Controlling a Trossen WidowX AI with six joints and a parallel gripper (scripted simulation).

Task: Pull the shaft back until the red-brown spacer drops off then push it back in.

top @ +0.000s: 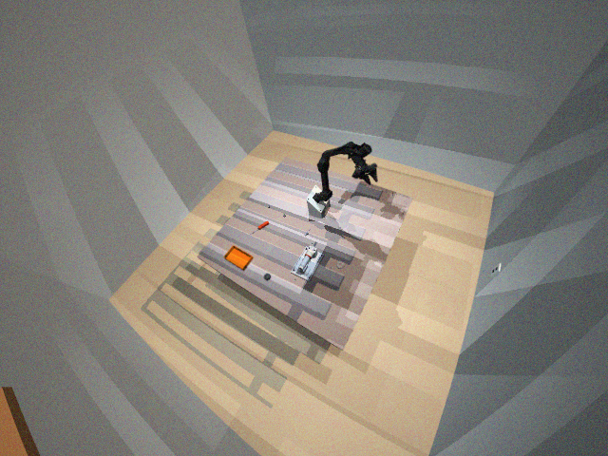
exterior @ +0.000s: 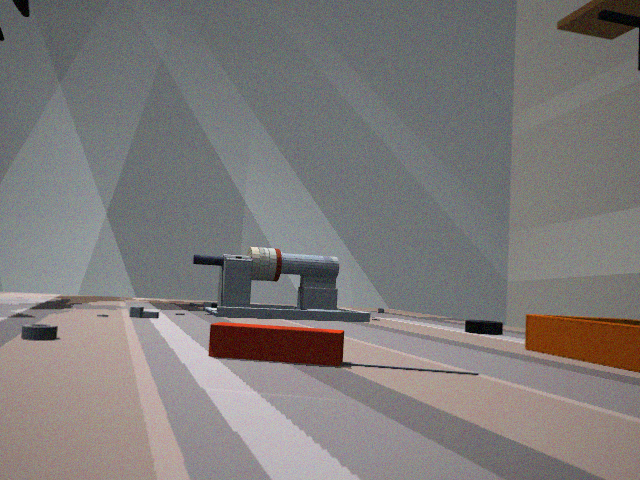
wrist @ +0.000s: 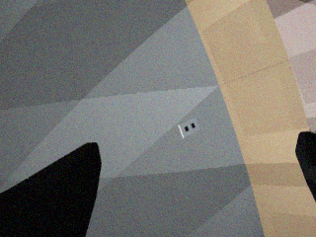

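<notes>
My gripper tip is 440 mm short of the red-brown spacer, 400 mm above it and 260 mm to the left of it. Round my gripper tip: black ring: 680 mm ahead, 470 mm to the right, 470 mm below; orange tray: 760 mm to the right, 660 mm ahead, 470 mm below.
</notes>
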